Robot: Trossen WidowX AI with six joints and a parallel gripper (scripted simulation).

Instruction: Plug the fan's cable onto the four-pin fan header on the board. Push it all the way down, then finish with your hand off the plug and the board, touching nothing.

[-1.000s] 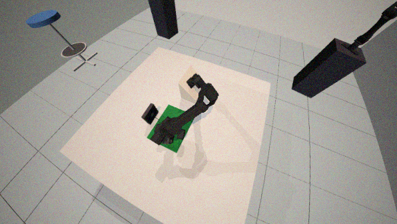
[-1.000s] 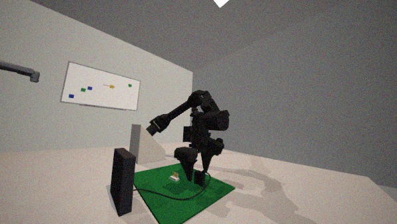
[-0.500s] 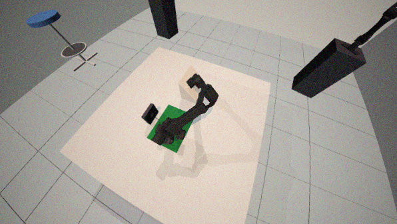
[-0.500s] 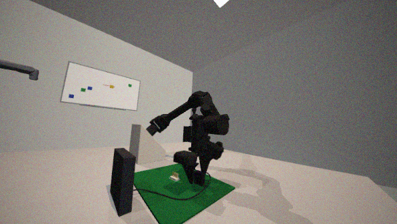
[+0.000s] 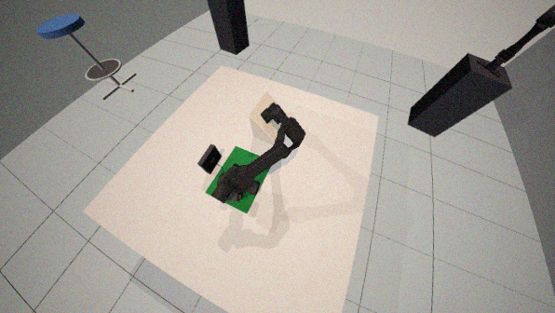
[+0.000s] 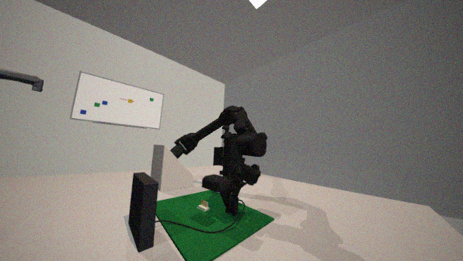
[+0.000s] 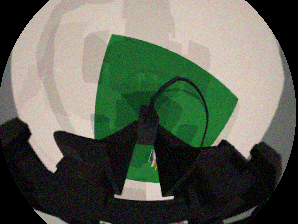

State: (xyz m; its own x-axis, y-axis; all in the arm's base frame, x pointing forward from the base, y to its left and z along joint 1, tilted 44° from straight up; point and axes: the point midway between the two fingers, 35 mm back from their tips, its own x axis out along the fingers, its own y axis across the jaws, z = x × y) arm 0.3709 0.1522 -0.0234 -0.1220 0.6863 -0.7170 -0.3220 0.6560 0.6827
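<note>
The pale four-pin header lies 7 cm behind my gripper tip, 5 cm to the right of it and 2 cm below it. Also, from my gripper tip: black plug: 1 cm ahead, 1 cm above; then black fan: 21 cm to the right, 4 cm above, 3 cm behind; then green board: 5 cm to the right, 5 cm behind, 3 cm below.
</note>
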